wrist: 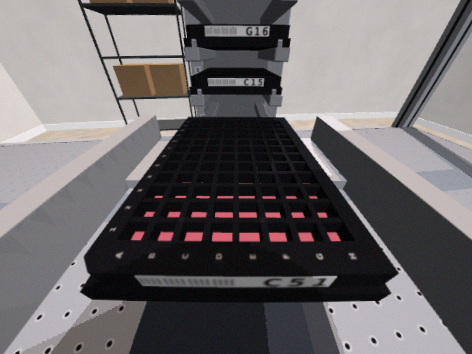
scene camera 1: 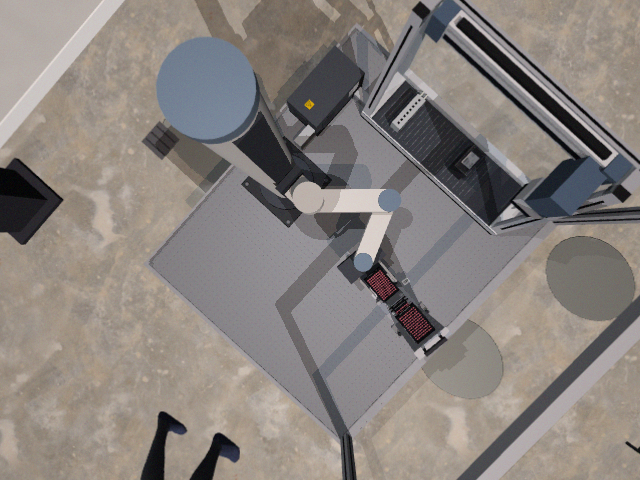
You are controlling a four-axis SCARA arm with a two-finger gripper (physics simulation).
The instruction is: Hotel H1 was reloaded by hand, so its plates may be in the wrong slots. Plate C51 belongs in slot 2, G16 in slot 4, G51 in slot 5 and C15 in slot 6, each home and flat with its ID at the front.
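Frame: origin at the arm's base, x ahead, y left, z up, level; millimetres.
Seen in the pictures: gripper, fingertip midpoint: [wrist: 236,130] [scene camera 1: 385,289].
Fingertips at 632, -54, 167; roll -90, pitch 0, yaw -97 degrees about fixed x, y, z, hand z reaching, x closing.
Observation:
A point is followed by its place in that frame, as x, y, z.
My gripper [scene camera 1: 385,288] {632, -54, 167} [wrist: 236,130] {632, -54, 167} is shut on plate C51 [scene camera 1: 381,284] {605, -50, 162} [wrist: 220,257] {552, -40, 164}, a black plate with reddish wells. It holds the plate by its long sides, looking level, with the ID toward the wrist camera. Hotel H1 [scene camera 1: 437,345] {838, -72, 359} [wrist: 281,53] {688, -97, 208} stands beyond the plate, apart from it. In the wrist view, G16 [wrist: 237,32] {698, -62, 221} sits above C15 [wrist: 236,82] {698, -62, 186} in the hotel, IDs facing the camera. A plate [scene camera 1: 415,322] {758, -67, 291} with reddish wells lies on top of the stack; its ID is not readable. G51's ID does not show. The slot numbers are not readable.
The arm's column [scene camera 1: 206,87] {0, 2, 895} stands on the grey perforated deck [scene camera 1: 222,268] {48, -501, 13}. A dark box with a yellow sign [scene camera 1: 325,87] {-118, 397, 127} stands at the deck's back edge. A framed machine with a ribbed dark bed [scene camera 1: 439,149] {413, 555, 61} is at the upper right. A person's legs [scene camera 1: 155,449] show at the lower left.

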